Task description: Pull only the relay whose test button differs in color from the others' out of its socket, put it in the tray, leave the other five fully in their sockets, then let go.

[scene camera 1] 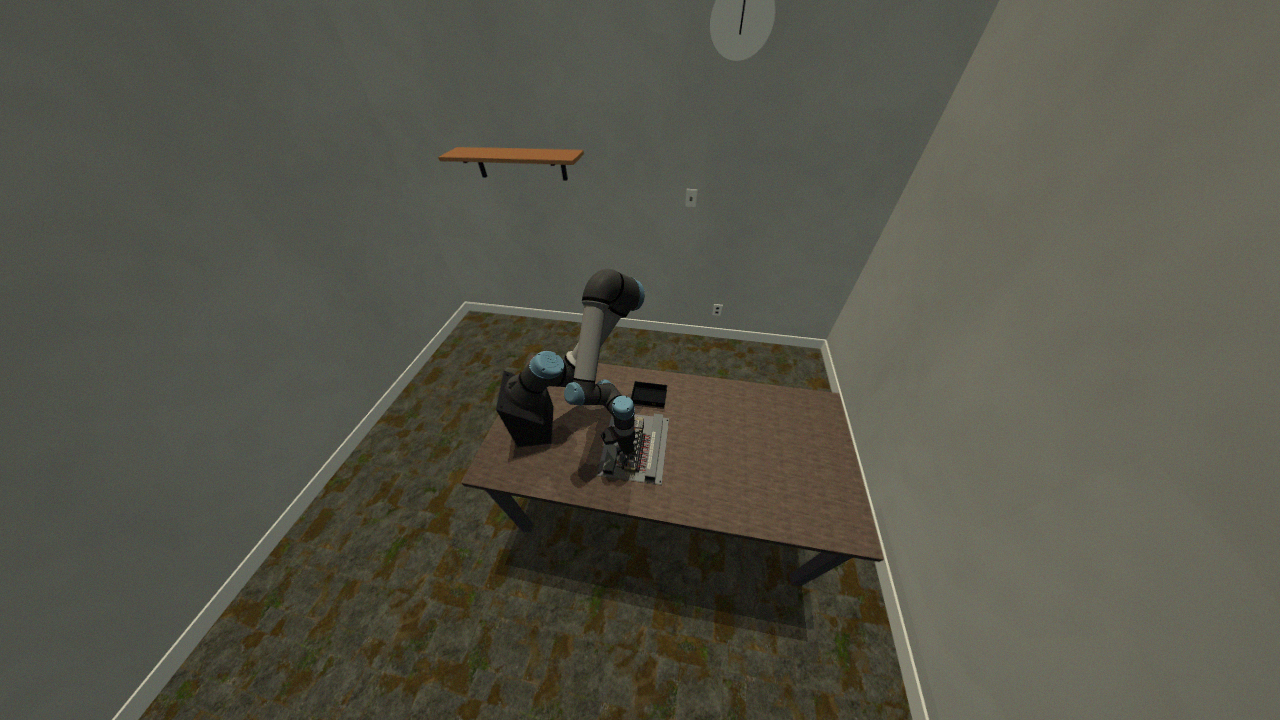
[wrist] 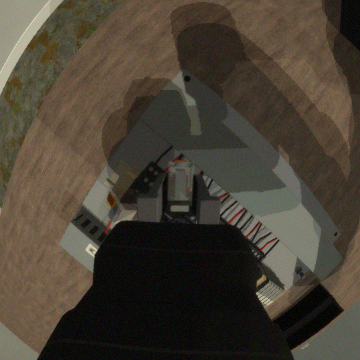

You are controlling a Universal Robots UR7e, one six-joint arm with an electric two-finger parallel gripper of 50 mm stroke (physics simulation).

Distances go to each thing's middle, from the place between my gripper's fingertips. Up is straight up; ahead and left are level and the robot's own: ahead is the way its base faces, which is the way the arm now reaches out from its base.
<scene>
Now: the grey panel (scene camera 1: 619, 473) 1 cm ahead of my hand, 9 cm to the left of it and 4 cm below it.
</scene>
